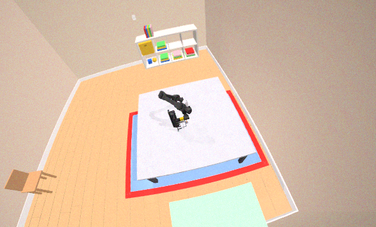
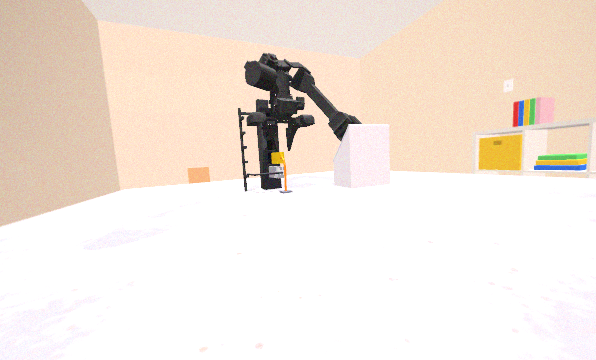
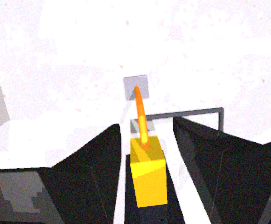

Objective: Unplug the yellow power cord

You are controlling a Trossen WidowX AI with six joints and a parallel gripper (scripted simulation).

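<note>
My gripper tip is now 7 cm to the left of the yellow plug and 1 cm above it. From my gripper tip the other things lie so: black power strip (14 cm to the right, 1 cm behind, 1 cm above).
</note>
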